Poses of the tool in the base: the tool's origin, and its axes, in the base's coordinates. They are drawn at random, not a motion.
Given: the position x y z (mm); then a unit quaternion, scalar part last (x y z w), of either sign.
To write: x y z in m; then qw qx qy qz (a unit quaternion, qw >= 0). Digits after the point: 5 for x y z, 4 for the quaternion.
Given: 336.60 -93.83 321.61 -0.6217 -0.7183 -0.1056 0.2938
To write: 0.33660 -0.09383 0.32161 0.2938 -0.6217 -0.7183 -0.1056
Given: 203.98 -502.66 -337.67 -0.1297 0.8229 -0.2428 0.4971
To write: 0.20398 -0.50266 -0.33767 0.4971 -0.1297 0.8229 -0.2428
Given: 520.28 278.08 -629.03 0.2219 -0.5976 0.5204 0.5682
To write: 0.52028 0.27808 -0.62903 0.5682 0.2219 -0.5976 0.5204
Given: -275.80 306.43 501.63 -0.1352 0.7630 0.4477 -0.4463
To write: -0.27580 0.30643 0.50163 0.4463 0.1352 -0.7630 -0.4477
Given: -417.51 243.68 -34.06 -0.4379 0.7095 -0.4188 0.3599
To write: -0.41751 0.24368 -0.03406 0.3599 -0.4379 0.7095 -0.4188
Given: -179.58 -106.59 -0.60 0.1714 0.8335 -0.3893 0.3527
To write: -0.17958 -0.10659 -0.00060 0.3527 0.1714 0.8335 -0.3893
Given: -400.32 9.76 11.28 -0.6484 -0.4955 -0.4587 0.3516
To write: -0.40032 0.00976 0.01128 0.3516 -0.6484 -0.4955 -0.4587
